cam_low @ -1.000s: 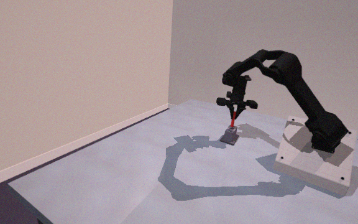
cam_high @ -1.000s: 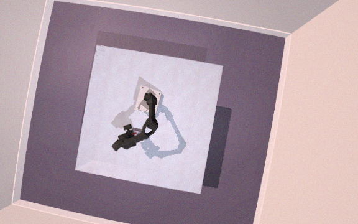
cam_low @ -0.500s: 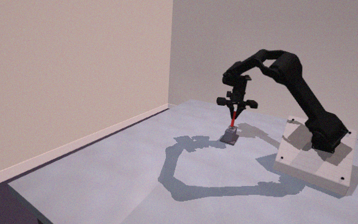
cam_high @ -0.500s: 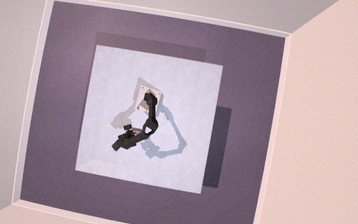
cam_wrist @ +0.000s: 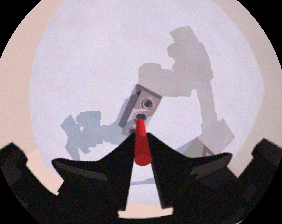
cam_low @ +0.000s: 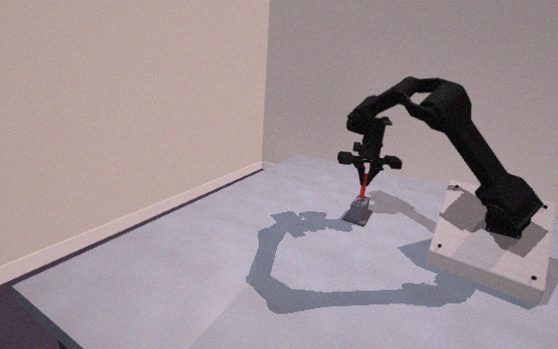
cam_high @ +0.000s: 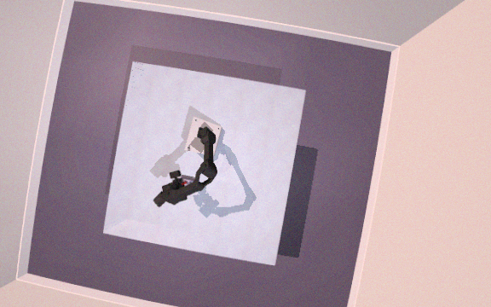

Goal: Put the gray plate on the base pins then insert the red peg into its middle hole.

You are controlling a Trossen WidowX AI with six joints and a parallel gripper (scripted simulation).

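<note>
The gray plate is 7 cm below my gripper tip. The rest, counted from my gripper tip: red peg (right at my gripper tip).
</note>
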